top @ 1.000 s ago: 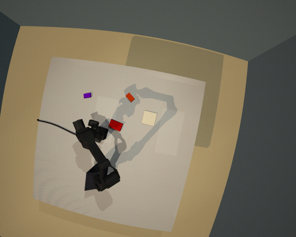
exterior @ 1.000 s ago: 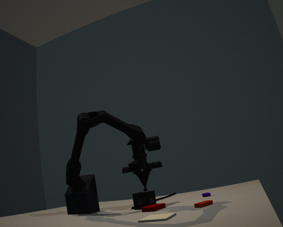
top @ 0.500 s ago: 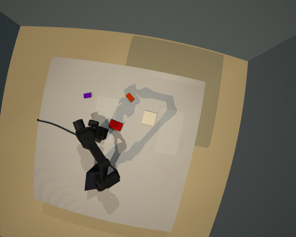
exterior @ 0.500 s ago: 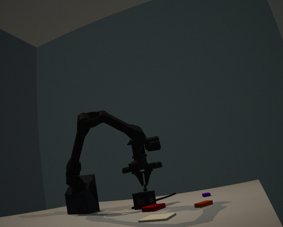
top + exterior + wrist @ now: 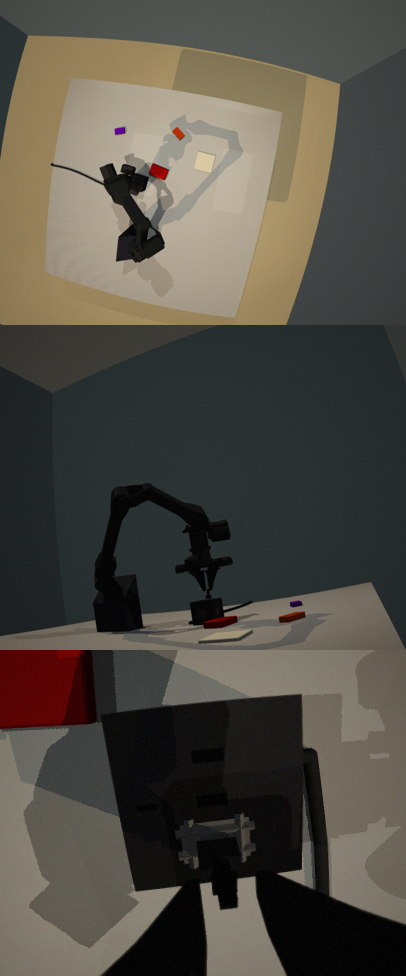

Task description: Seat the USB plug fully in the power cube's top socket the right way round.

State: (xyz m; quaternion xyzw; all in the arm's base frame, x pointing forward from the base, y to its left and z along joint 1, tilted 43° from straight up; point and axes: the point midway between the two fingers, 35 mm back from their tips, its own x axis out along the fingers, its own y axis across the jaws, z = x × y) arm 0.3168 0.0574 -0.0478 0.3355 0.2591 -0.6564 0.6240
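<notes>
Now: gripper tip 2 cm above the USB plug. The rest, counted from my gripper tip: metal-framed socket: 4 cm below; red block: 7 cm ahead, 12 cm to the right, 9 cm below; purple block: 26 cm ahead, 15 cm to the left, 10 cm below.
</notes>
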